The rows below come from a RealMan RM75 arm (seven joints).
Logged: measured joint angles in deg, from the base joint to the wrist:
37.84 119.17 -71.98 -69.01 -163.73 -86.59 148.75
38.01 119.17 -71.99 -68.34 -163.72 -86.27 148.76
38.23 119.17 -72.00 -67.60 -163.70 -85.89 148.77
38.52 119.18 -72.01 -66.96 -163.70 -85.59 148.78
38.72 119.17 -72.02 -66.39 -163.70 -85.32 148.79
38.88 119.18 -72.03 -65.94 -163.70 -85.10 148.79
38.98 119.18 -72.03 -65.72 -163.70 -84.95 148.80
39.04 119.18 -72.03 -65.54 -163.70 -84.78 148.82
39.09 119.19 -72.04 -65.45 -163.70 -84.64 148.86
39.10 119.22 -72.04 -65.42 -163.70 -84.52 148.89
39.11 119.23 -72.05 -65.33 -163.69 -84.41 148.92
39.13 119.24 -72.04 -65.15 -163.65 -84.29 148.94
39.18 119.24 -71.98 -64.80 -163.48 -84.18 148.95
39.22 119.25 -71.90 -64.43 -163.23 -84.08 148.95
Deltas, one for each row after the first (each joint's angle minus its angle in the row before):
0.17 0.00 -0.01 0.67 0.01 0.32 0.01
0.22 0.00 -0.01 0.74 0.02 0.38 0.01
0.29 0.01 -0.01 0.64 0.00 0.30 0.01
0.20 -0.01 -0.01 0.57 0.00 0.27 0.01
0.16 0.01 -0.01 0.45 0.00 0.22 0.00
0.10 0.00 0.00 0.22 0.00 0.15 0.01
0.06 0.00 0.00 0.18 0.00 0.17 0.02
0.05 0.01 -0.01 0.09 0.00 0.14 0.04
0.01 0.03 0.00 0.03 0.00 0.12 0.03
0.01 0.01 -0.01 0.09 0.01 0.11 0.03
0.02 0.01 0.01 0.18 0.04 0.12 0.02
0.05 0.00 0.06 0.35 0.17 0.11 0.01
0.04 0.01 0.08 0.37 0.25 0.10 0.00

